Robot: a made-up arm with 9 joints. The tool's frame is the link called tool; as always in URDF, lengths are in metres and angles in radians. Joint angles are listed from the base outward. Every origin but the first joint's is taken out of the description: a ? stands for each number. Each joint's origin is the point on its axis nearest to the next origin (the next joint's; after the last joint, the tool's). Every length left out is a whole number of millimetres.
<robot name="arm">
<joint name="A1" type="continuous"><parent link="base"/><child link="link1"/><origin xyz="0.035 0.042 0.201" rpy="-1.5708 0 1.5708"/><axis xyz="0 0 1"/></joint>
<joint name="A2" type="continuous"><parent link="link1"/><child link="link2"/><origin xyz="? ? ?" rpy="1.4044 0.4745 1.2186"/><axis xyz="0 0 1"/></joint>
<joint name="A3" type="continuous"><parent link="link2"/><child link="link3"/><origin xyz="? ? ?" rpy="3.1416 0.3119 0"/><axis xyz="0 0 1"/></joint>
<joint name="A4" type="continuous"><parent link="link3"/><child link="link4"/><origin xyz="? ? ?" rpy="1.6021 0.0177 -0.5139"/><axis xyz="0 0 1"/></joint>
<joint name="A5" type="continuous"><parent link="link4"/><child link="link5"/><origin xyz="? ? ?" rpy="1.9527 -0.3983 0.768"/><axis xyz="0 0 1"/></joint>
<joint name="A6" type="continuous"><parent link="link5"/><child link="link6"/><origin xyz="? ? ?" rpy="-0.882 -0.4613 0.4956"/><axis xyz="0 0 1"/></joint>
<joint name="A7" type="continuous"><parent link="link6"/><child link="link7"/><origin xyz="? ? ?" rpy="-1.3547 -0.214 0.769"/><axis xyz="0 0 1"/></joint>
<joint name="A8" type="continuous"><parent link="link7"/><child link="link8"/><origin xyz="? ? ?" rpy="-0.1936 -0.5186 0.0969"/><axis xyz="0 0 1"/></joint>
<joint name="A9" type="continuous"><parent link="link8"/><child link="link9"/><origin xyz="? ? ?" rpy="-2.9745 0.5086 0.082"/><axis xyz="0 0 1"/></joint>
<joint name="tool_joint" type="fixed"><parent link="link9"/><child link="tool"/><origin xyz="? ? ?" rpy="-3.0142 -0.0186 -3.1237"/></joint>
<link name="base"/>
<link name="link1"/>
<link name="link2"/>
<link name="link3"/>
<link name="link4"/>
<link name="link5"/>
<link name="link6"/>
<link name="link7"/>
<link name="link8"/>
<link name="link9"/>
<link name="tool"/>
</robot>
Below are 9 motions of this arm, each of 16 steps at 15 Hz.
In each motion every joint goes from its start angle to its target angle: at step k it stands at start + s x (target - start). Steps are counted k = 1, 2, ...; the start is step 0. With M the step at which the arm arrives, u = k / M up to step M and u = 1 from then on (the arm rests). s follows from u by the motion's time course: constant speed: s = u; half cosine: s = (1 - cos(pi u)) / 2; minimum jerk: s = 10 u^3 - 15 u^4 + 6 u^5.
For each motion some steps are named. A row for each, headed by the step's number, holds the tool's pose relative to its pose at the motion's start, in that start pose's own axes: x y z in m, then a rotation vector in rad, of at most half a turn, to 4 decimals.
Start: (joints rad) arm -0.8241 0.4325 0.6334 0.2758 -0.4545 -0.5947 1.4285 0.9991 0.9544
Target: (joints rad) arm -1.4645 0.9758 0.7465 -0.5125 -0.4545 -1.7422 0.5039 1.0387 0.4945
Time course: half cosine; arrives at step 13
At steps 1, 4, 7, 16:
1: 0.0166 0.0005 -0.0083 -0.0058 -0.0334 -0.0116
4: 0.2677 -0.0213 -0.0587 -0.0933 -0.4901 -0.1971
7: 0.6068 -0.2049 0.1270 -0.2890 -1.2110 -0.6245
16: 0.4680 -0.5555 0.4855 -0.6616 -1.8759 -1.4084

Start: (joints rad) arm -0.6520 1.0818 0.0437 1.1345 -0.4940 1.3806 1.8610 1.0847 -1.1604
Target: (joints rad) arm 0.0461 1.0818 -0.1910 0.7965 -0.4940 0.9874 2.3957 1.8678 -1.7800
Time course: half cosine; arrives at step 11
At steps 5, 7, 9, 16:
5: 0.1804 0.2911 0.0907 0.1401 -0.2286 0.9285
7: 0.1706 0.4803 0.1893 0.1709 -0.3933 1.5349
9: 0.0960 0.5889 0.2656 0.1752 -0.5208 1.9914
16: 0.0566 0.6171 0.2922 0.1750 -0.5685 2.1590

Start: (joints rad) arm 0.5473 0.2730 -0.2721 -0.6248 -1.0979 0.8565 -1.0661 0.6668 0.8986
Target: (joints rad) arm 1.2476 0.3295 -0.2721 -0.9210 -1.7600 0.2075 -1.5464 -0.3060 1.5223
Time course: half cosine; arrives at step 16
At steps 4, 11, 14, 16:
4: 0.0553 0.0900 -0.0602 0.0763 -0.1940 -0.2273
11: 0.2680 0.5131 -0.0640 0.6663 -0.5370 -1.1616
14: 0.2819 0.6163 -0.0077 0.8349 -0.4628 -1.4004
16: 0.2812 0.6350 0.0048 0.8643 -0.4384 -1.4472

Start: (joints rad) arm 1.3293 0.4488 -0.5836 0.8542 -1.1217 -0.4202 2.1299 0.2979 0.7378
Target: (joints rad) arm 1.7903 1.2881 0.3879 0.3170 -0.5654 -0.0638 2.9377 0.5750 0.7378
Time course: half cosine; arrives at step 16
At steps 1, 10, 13, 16:
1: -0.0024 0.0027 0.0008 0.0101 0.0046 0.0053
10: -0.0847 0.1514 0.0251 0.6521 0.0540 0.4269
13: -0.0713 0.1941 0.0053 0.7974 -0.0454 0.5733
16: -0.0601 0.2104 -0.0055 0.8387 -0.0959 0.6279

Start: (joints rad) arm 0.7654 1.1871 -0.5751 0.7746 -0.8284 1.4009 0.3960 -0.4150 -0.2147
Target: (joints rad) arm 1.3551 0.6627 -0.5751 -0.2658 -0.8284 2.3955 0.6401 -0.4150 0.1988
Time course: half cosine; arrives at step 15
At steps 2, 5, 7, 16:
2: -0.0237 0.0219 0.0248 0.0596 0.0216 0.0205
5: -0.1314 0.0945 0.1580 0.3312 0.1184 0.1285
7: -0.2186 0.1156 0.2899 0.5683 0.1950 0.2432
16: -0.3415 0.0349 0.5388 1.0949 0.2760 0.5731

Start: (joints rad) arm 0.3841 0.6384 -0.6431 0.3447 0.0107 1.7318 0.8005 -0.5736 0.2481
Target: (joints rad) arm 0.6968 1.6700 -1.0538 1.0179 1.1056 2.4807 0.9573 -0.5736 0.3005
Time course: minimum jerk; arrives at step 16
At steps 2, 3, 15, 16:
2: -0.0301 -0.0042 0.0148 0.0026 0.0463 0.0060
3: -0.0890 -0.0126 0.0486 0.0088 0.1403 0.0173
15: -0.0475 -0.2130 1.3445 0.7042 2.3804 -0.2842
16: -0.0452 -0.2136 1.3457 0.7067 2.3838 -0.2868

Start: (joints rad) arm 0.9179 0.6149 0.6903 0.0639 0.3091 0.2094 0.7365 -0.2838 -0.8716
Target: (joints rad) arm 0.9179 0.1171 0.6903 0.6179 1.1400 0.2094 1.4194 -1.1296 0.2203
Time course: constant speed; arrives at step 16
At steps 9, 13, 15, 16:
9: -0.0418 -0.0161 -0.1081 -0.1147 0.0583 -1.1603
13: 0.0065 -0.0054 -0.1506 -0.1751 0.0240 -1.6879
15: 0.0475 -0.0066 -0.1720 -0.2016 -0.0048 -1.9538
16: 0.0718 -0.0100 -0.1826 -0.2133 -0.0218 -2.0873

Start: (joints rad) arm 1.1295 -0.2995 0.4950 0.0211 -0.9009 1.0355 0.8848 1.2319 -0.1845
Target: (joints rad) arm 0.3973 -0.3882 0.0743 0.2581 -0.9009 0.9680 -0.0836 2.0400 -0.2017
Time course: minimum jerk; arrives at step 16
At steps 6, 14, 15, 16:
6: 0.2045 0.0002 0.0966 -0.0246 -0.3090 0.0633
14: 0.5007 0.0347 0.5095 -0.2057 -1.0090 0.2937
15: 0.5028 0.0359 0.5183 -0.2110 -1.0210 0.2985
16: 0.5032 0.0361 0.5197 -0.2118 -1.0230 0.2993

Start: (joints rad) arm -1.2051 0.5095 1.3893 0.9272 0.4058 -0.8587 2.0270 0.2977 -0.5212
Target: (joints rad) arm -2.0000 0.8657 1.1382 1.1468 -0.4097 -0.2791 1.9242 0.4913 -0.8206
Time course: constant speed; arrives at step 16
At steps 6, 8, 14, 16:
6: 0.0542 0.0119 0.1403 -0.0278 -0.2886 0.4440
8: 0.0599 0.0156 0.1829 -0.0693 -0.3768 0.5864
14: 0.0434 0.0242 0.2785 -0.2841 -0.5761 0.9836
16: 0.0302 0.0253 0.2957 -0.3806 -0.6111 1.1023

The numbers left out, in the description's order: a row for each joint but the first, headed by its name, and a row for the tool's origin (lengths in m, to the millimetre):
A2: 0.028 0.052 0
A3: -0.047 0.023 0
A4: -0.121 -0.44 0
A5: -0.082 0.021 0
A6: -0.033 -0.113 0
A7: 0.346 -0.273 0
A8: 0.277 -0.151 0
A9: -0.146 -0.206 0
tool: 0.038 -0.15 0

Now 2 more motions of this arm.
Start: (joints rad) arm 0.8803 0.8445 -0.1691 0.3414 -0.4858 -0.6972 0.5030 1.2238 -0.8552
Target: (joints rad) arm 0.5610 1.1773 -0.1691 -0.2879 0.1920 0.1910 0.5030 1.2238 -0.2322
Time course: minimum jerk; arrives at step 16
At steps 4, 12, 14, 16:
4: 0.0473 0.0084 0.0401 0.0147 -0.1331 -0.1583
12: 0.2569 0.0811 0.6328 0.5336 -1.4182 -0.9111
14: 0.2338 0.1019 0.7189 0.6482 -1.5662 -0.9242
16: 0.2282 0.1061 0.7345 0.6706 -1.5929 -0.9246

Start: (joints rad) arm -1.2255 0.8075 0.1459 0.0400 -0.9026 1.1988 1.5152 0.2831 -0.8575
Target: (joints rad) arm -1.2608 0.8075 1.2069 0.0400 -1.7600 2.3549 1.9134 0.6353 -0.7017
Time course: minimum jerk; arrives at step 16
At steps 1, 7, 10, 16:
1: -0.0004 -0.0001 -0.0005 0.0017 0.0009 -0.0006
7: -0.0181 -0.0609 -0.0368 0.2841 0.0315 -0.1861
10: 0.0086 -0.2285 -0.0222 0.4229 -0.1401 -0.4588
16: -0.0134 -0.4543 0.0131 0.3774 -0.3732 -0.6954

